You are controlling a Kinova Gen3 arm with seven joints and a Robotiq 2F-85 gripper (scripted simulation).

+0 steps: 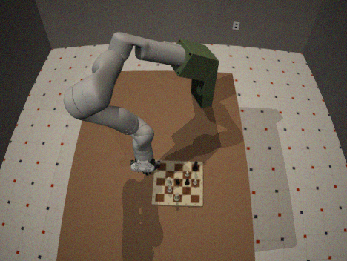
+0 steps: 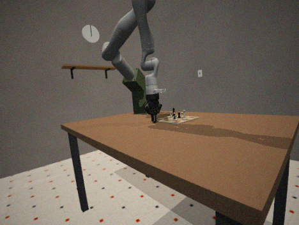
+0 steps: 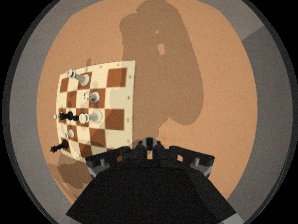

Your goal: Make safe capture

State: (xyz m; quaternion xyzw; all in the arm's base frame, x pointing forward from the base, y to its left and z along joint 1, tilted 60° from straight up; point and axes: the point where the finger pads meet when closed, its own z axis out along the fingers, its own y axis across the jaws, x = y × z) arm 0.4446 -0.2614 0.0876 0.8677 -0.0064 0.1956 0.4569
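My hand is 7 cm short of the chessboard, 13 cm to the right of it and 3 cm above it. Round my hand: tall black piece: 2 cm ahead, 22 cm to the left, 1 cm above.
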